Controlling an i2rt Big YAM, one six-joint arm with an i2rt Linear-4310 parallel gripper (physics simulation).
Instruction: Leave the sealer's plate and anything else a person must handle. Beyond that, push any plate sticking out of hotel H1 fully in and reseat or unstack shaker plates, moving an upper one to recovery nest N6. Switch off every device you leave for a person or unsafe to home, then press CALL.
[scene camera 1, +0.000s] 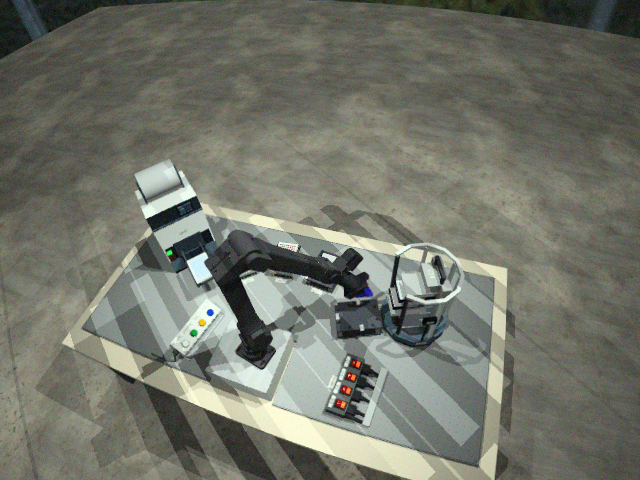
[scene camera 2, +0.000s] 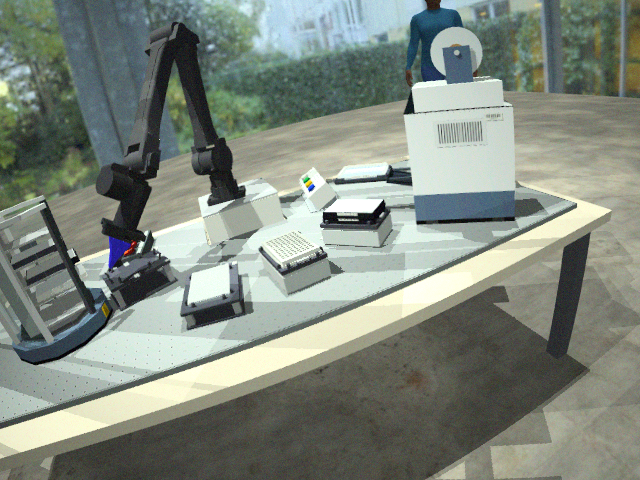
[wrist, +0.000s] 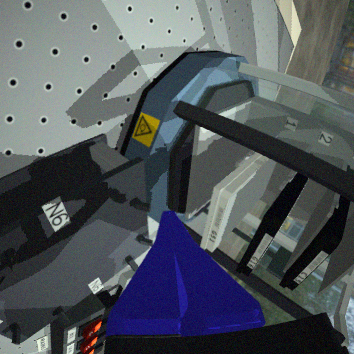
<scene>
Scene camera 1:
button box
perforated table
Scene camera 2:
gripper
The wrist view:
gripper
perforated table
</scene>
